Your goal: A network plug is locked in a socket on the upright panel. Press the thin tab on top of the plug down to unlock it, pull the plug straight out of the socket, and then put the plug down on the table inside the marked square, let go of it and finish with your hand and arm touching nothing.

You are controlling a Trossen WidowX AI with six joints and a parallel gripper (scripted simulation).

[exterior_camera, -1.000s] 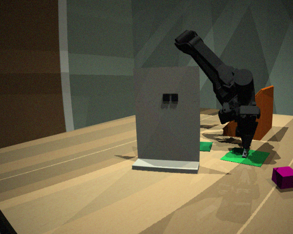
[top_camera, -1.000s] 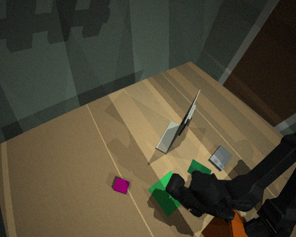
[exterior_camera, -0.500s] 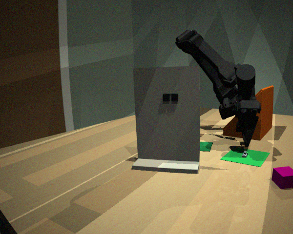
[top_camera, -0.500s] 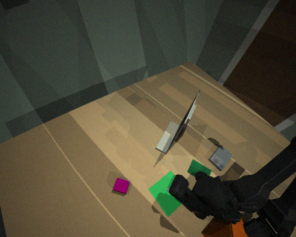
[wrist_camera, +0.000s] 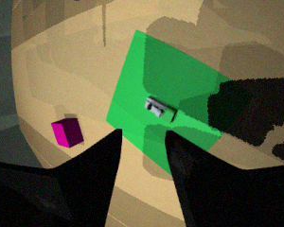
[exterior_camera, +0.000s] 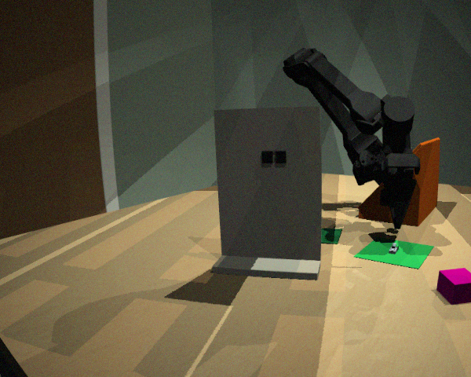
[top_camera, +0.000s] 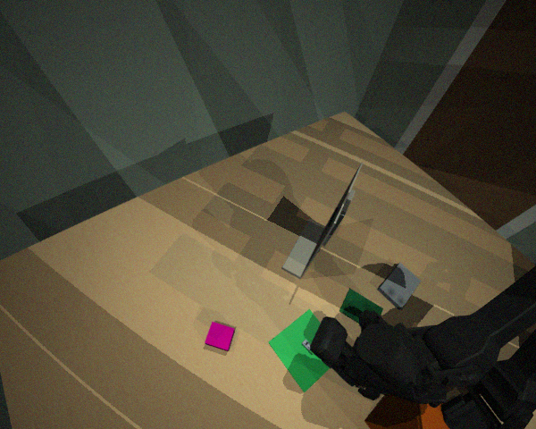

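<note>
The network plug is 1 cm ahead of my gripper tip and 4 cm below it. From my gripper tip the other things lie so: dark green square: 16 cm to the right, 5 cm below; magenta cube: 13 cm ahead, 15 cm to the left, 3 cm below; upright panel: 19 cm ahead, 14 cm to the right, 7 cm above.
</note>
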